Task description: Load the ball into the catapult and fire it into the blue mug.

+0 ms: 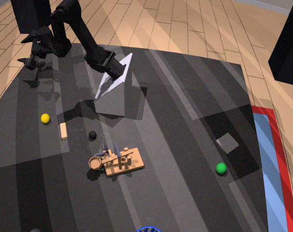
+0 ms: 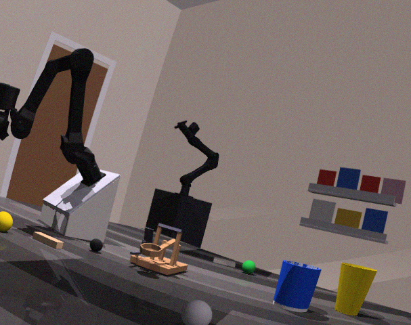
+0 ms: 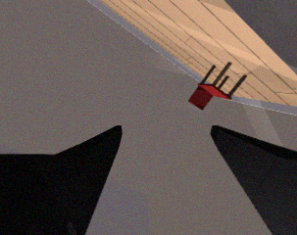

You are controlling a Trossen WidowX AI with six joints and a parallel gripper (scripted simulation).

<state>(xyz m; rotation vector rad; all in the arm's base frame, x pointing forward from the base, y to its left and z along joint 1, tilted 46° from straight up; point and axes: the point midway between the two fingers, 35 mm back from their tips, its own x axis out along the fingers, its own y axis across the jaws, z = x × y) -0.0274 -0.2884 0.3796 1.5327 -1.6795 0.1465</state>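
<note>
My gripper tip is 570 mm to the right of the catapult upright frame, 340 mm short of it and 140 mm above it. Also, from my gripper tip: wooden block 310 mm to the left, 240 mm ahead, 210 mm below; yellow ball 210 mm to the left, 210 mm ahead, 200 mm below; black ball 440 mm to the left, 240 mm ahead, 200 mm below.
</note>
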